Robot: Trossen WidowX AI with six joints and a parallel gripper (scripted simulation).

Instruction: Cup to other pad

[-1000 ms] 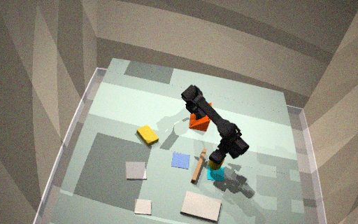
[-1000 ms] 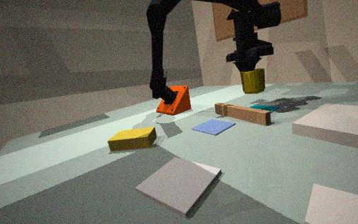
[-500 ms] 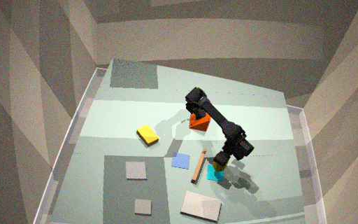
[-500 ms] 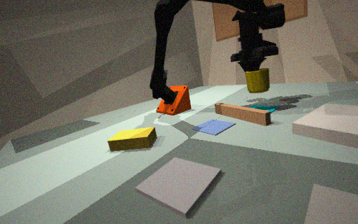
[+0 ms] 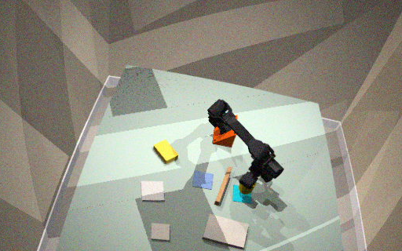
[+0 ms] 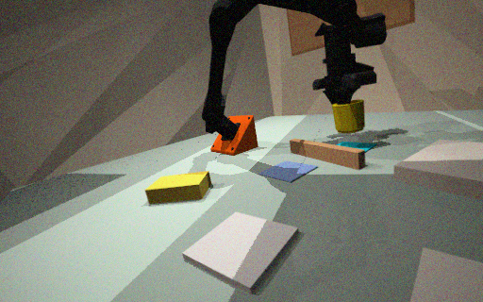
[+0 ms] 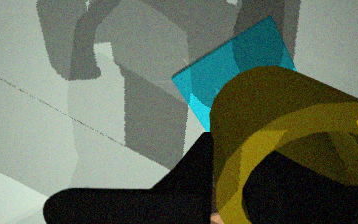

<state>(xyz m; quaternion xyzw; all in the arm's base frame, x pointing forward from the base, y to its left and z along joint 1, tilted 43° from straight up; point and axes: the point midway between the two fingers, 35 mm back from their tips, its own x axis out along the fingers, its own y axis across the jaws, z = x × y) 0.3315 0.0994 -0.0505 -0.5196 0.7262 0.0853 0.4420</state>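
Right now my gripper tip is 2 cm short of the cyan pad, 2 cm to the left of it and 9 cm above it. From my gripper tip the other things lie so: olive-yellow cup (2 cm ahead, 2 cm to the right); then wooden bar (11 cm to the right, 7 cm below); then blue pad (3 cm behind, 21 cm to the right, 9 cm below).
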